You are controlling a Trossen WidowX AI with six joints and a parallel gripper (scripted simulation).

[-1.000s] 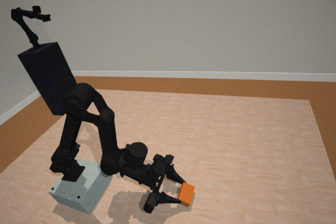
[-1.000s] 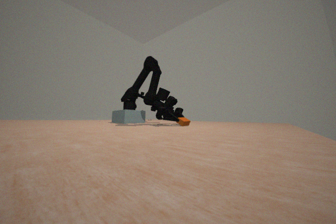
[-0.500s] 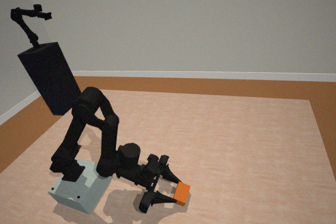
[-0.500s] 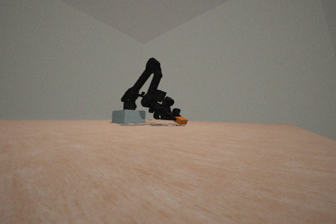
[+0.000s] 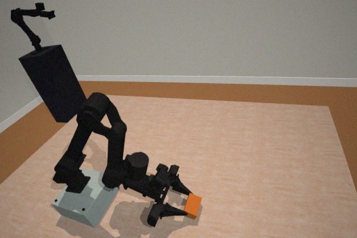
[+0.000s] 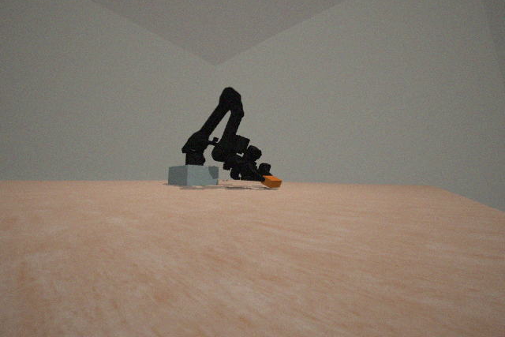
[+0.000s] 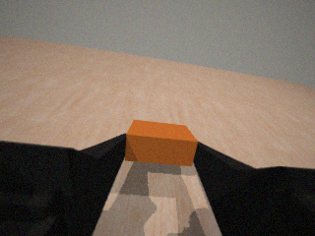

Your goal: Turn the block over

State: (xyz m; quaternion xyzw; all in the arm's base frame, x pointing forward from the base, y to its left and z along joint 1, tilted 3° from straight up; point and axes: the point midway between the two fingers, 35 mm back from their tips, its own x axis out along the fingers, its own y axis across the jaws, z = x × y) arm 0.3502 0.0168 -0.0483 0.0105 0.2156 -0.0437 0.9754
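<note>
Right now my gripper tip is 10 mm above the orange block.
</note>
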